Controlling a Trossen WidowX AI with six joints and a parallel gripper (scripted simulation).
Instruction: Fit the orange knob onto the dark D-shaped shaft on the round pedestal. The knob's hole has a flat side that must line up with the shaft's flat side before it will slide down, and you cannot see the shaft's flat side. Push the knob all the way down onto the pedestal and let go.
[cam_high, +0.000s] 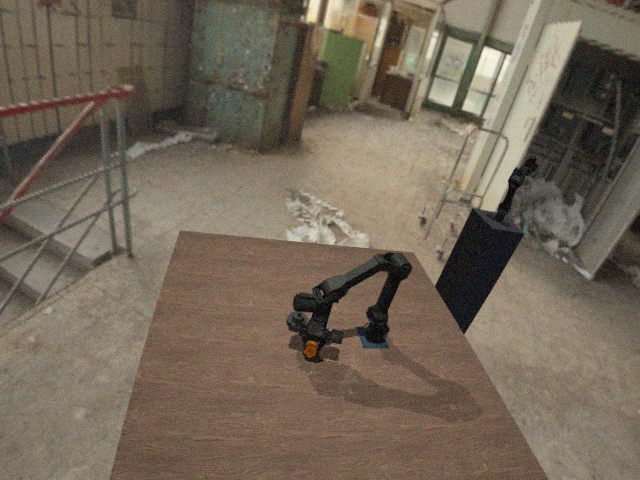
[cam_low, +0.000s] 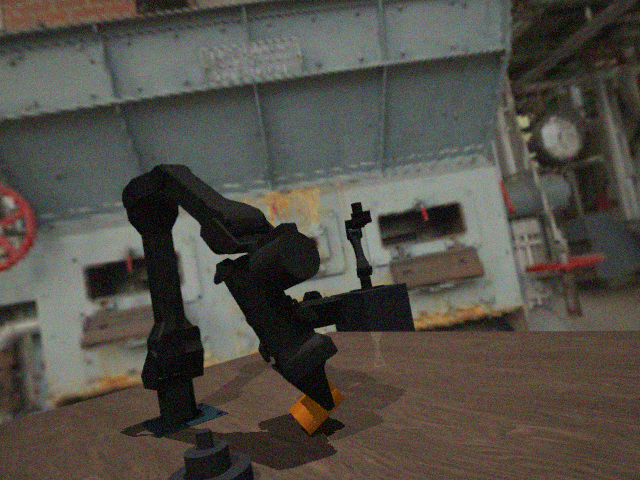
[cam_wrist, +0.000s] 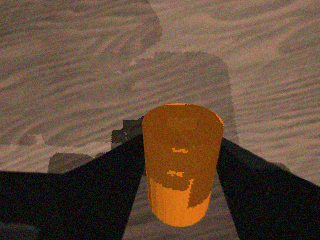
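The dark round pedestal is 30 mm ahead of my gripper tip and 170 mm to the right of it. Also, from my gripper tip: orange knob 10 mm to the right.
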